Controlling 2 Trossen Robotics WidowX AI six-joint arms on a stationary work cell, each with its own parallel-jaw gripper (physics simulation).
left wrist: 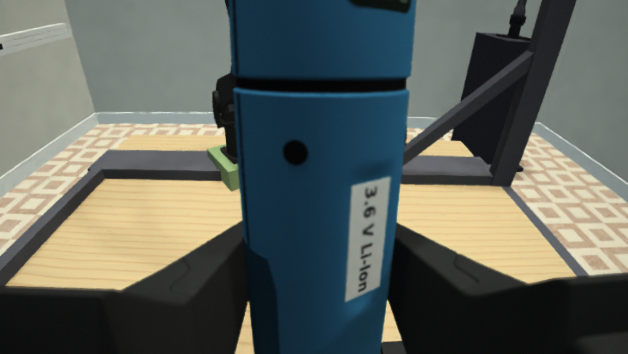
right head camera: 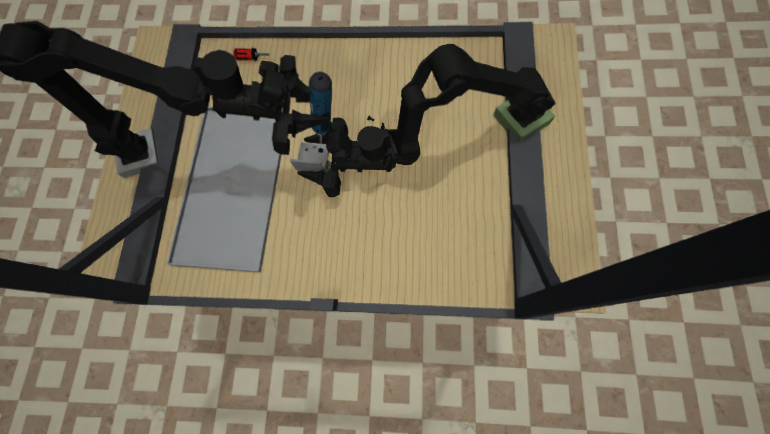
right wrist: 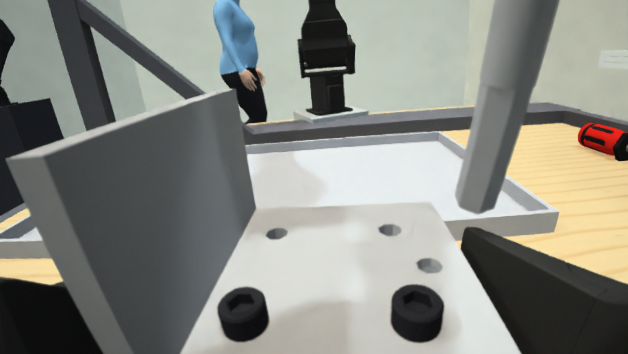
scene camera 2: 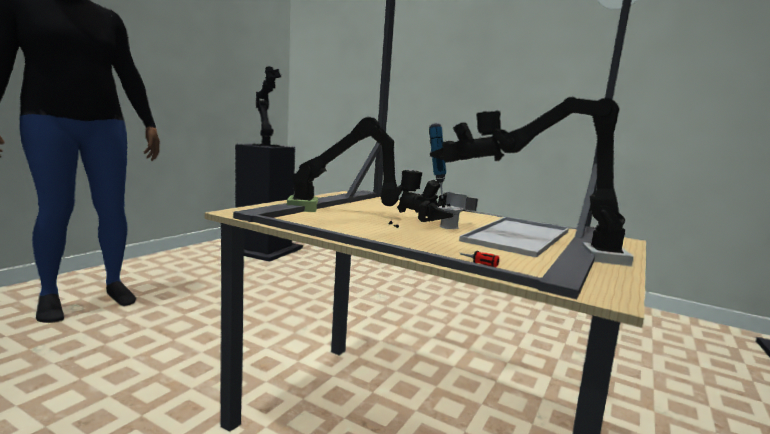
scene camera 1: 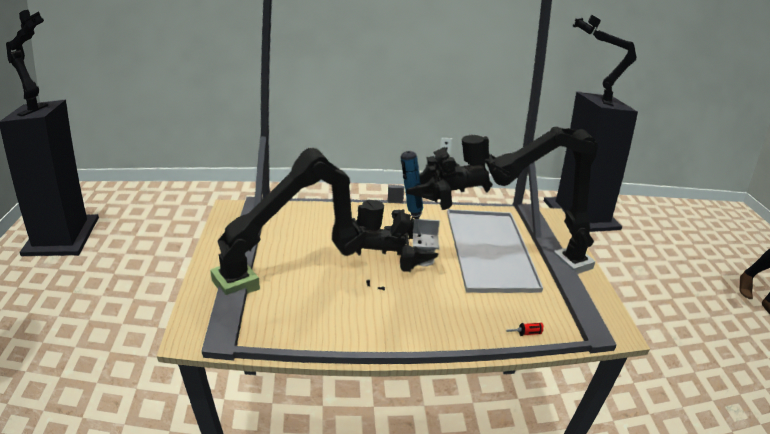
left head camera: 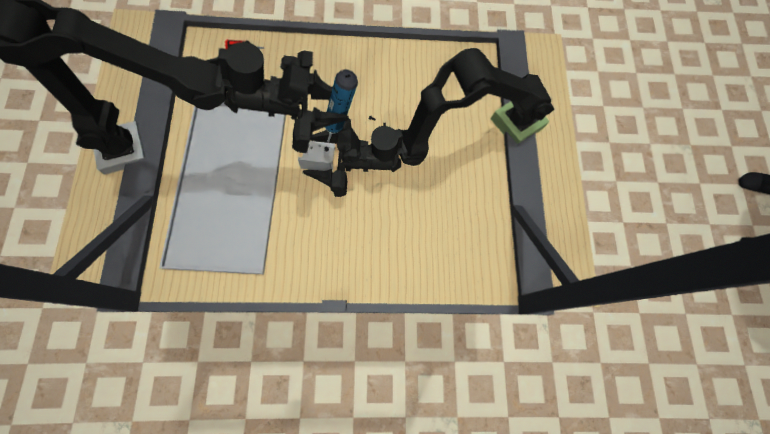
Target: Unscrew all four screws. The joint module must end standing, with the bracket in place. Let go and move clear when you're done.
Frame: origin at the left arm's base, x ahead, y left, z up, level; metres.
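Seen in the pictures: left gripper, fingertip midpoint: (left wrist: 315,232) (right head camera: 330,109) (scene camera 2: 432,154) (scene camera 1: 405,187) (left head camera: 348,107); right gripper, fingertip midpoint: (right head camera: 301,156) (right wrist: 343,237) (scene camera 2: 458,212) (scene camera 1: 436,244) (left head camera: 305,154); left arm's base, link origin: (right head camera: 134,150) (right wrist: 328,110) (scene camera 2: 606,248) (scene camera 1: 575,256) (left head camera: 116,144); right arm's base, link origin: (right head camera: 525,111) (scene camera 2: 303,198) (scene camera 1: 233,273) (left head camera: 522,116).
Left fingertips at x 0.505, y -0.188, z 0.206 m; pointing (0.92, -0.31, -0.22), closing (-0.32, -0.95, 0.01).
Offsets run from my left fingertips to a thing's top centre.
My left gripper (left head camera: 337,105) (left wrist: 315,232) is shut on a blue electric screwdriver @[dx -0.022, dy +0.007, dz +0.098 m] (right head camera: 320,99) (scene camera 1: 410,172) (scene camera 2: 436,140), held bit down. Its bit @[dx -0.044, dy +0.013, dz -0.120 m] (right wrist: 485,165) is beside the bracket's edge in the right wrist view. The grey bracket (left head camera: 319,156) (scene camera 1: 425,240) (right wrist: 340,265) lies on the upright joint module @[dx -0.077, dy +0.003, dz -0.169 m] (scene camera 2: 449,219). Two black screws @[dx -0.068, dy -0.021, dz -0.161 m] (right wrist: 243,313) @[dx -0.053, dy +0.011, dz -0.161 m] (right wrist: 417,313) sit in the bracket, their heads standing proud; three holes beyond them are empty. Two loose screws @[dx +0.112, dy +0.059, dz -0.222 m] (scene camera 1: 368,282) @[dx +0.089, dy +0.089, dz -0.222 m] (scene camera 1: 381,287) lie on the table. My right gripper (right head camera: 315,157) is open, its fingers on either side of the module and bracket.
A shallow grey tray @[dx -0.295, dy +0.027, dz -0.217 m] (left head camera: 215,242) (scene camera 1: 501,274) (scene camera 2: 514,237) lies beside the module. A red screwdriver @[dx -0.160, dy +0.381, dz -0.204 m] (right head camera: 244,53) (scene camera 1: 532,328) (scene camera 2: 486,258) (right wrist: 602,139) lies on the table near the dark frame edge. Dark upright posts (scene camera 1: 265,80) (scene camera 1: 539,80) stand at the sides of the table.
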